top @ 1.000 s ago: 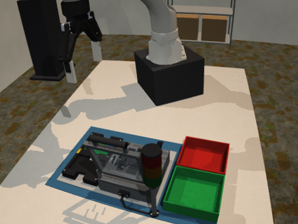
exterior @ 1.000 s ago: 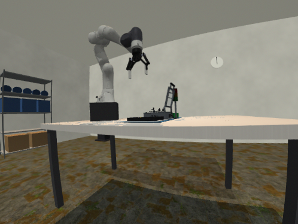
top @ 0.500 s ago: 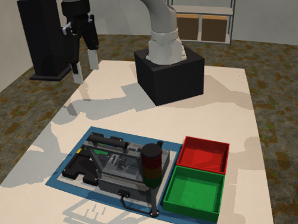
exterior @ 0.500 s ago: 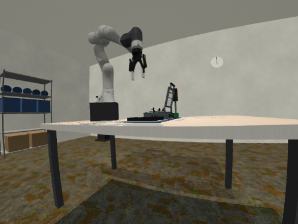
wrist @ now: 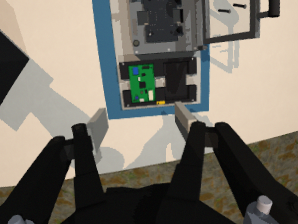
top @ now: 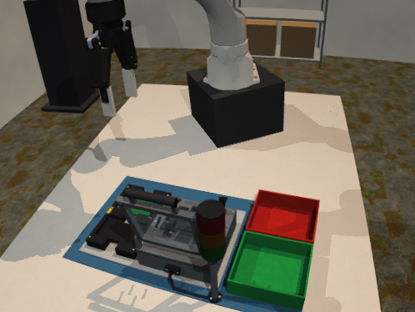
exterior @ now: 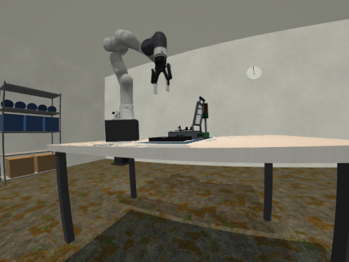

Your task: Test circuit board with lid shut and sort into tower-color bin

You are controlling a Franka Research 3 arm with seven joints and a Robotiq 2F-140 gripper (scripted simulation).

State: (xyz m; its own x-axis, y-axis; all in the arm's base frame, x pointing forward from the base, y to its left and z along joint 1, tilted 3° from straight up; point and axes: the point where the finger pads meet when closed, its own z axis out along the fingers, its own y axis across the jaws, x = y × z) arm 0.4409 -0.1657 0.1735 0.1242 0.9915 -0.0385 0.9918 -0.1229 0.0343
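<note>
My gripper is now 31 cm above the green circuit board. Also, from my hand: red bin: 37 cm to the left, 32 cm below; tester plate: 26 cm below, 17 cm to the left, 9 cm ahead; clear lid: 21 cm ahead, 15 cm below, 14 cm to the left.
</note>
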